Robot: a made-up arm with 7 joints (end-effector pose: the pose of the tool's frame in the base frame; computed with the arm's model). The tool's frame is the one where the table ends.
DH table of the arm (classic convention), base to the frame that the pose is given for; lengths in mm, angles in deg. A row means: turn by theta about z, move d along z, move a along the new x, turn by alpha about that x. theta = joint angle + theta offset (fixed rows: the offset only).
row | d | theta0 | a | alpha
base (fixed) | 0 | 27.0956 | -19.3 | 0
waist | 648.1 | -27.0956 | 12.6 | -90
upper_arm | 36.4 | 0 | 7.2 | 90
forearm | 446.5 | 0 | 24.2 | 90
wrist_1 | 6.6 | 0 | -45.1 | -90
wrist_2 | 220.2 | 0 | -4 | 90
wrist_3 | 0.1 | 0 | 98.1 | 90
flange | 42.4 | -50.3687 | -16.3 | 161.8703
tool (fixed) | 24.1 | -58.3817 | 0 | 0
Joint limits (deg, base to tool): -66.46..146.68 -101.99..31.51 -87.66..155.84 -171.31..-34.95 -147.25..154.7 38.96..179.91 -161..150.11
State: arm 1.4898 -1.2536 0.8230 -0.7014 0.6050 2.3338 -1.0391
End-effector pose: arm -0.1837 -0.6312 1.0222 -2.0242 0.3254 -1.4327
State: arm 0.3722 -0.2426 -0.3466 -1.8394 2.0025 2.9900 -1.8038
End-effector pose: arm 0.1700 -0.0950 1.0571 2.0232 -1.0743 -2.0704
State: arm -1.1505 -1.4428 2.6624 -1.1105 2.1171 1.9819 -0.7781
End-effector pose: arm -0.0968 0.6304 0.4797 0.9715 -0.0335 0.8997
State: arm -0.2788 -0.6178 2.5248 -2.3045 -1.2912 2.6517 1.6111
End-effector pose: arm -0.3294 0.2189 0.7445 -0.9919 -0.6790 2.2560
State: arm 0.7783 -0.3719 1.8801 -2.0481 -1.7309 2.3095 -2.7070
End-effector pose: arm -0.4212 0.0508 0.9018 1.4521 -0.2220 -0.0615
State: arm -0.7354 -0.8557 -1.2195 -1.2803 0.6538 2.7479 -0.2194
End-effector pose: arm -0.4852 0.1121 1.0815 1.8807 -0.1515 2.4706
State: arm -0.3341 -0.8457 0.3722 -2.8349 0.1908 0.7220 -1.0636
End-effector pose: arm -0.0668 0.0648 0.8218 0.8500 0.5762 0.8924
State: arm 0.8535 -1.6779 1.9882 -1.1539 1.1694 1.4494 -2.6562
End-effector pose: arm -0.6373 -0.2382 0.4445 0.4750 -0.4784 -1.1016
